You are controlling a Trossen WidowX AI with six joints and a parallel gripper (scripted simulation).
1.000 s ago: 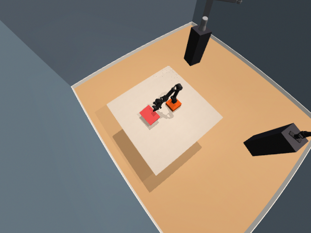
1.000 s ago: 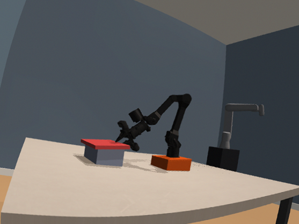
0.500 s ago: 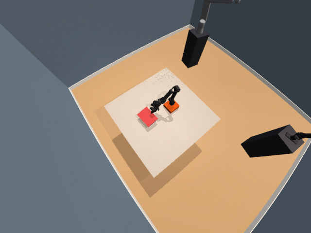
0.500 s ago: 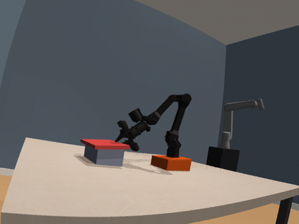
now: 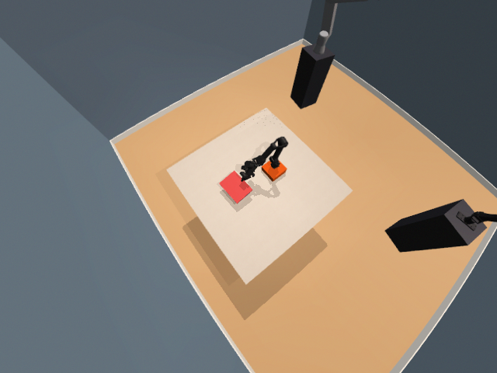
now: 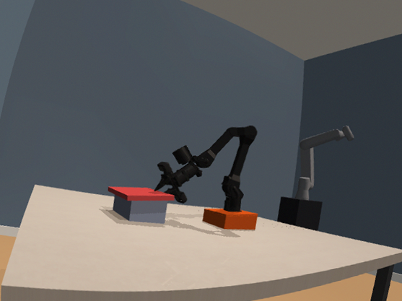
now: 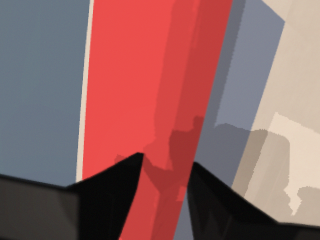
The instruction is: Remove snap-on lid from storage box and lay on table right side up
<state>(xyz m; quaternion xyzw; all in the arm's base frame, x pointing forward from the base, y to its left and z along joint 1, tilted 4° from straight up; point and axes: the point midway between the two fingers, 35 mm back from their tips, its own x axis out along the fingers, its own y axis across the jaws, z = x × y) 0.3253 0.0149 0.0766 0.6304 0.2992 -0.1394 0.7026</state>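
The red lid is 70 mm ahead of my gripper tip and 20 mm to the left of it. From my gripper tip the other things lie so: grey-blue storage box (70 mm ahead, 20 mm to the left, 50 mm below).
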